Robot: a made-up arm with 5 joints.
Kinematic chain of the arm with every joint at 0, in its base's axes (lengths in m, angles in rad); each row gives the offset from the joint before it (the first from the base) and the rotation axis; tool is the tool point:
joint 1: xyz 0 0 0.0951 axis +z
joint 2: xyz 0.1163 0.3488 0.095 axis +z
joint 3: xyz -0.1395 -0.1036 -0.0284 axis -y
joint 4: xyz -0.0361 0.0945 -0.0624 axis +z
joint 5: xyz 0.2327 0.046 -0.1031 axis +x
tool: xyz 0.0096 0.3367 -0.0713
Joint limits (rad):
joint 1: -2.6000..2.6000
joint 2: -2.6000..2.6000
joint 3: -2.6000..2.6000
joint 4: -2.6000..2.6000
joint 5: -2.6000..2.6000
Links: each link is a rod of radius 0.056 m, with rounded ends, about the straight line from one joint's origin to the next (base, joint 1, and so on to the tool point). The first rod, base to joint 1, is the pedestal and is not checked.
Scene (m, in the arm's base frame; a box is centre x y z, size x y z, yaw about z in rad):
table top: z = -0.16
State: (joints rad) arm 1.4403 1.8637 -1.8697 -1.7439 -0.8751
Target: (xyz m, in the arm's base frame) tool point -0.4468 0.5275 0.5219
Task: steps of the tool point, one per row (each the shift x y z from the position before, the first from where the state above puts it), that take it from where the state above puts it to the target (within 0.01 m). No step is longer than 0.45 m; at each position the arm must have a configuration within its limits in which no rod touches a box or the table.
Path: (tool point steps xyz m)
1: -0.3256 0.1194 0.1836
2: -0.3619 -0.1334 0.1588

